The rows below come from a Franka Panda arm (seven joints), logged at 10 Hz.
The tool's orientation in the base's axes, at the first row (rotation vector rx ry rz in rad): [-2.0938, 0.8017, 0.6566]
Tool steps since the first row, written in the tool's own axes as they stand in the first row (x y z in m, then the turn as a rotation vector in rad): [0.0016, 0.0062, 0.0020, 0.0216, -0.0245, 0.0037]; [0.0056, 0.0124, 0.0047, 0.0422, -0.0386, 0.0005]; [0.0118, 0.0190, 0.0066, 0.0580, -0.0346, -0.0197]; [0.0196, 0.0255, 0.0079, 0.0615, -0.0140, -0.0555]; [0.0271, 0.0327, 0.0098, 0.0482, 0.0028, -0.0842]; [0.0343, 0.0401, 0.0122, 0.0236, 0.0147, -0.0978]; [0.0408, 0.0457, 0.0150, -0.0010, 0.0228, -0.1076]
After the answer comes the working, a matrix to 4 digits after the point.
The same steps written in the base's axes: [-0.0038, -0.0019, -0.0052, 0.0315, 0.0082, -0.0048]; [-0.0061, -0.0041, -0.0124, 0.0560, 0.0060, -0.0101]; [-0.0071, -0.0078, -0.0208, 0.0672, -0.0173, -0.0114]; [-0.0068, -0.0124, -0.0299, 0.0611, -0.0576, -0.0036]; [-0.0073, -0.0168, -0.0395, 0.0452, -0.0849, 0.0132]; [-0.0083, -0.0208, -0.0493, 0.0226, -0.0939, 0.0317]; [-0.0085, -0.0234, -0.0580, 0.0021, -0.0980, 0.0498]
The tool's axes in the first row as the columns of a matrix, in the base's axes (rounded; the answer above uses it unrounded):
[0.6669, -0.7233, -0.1790]
[-0.3180, -0.4935, 0.8095]
[-0.6739, -0.4830, -0.5591]

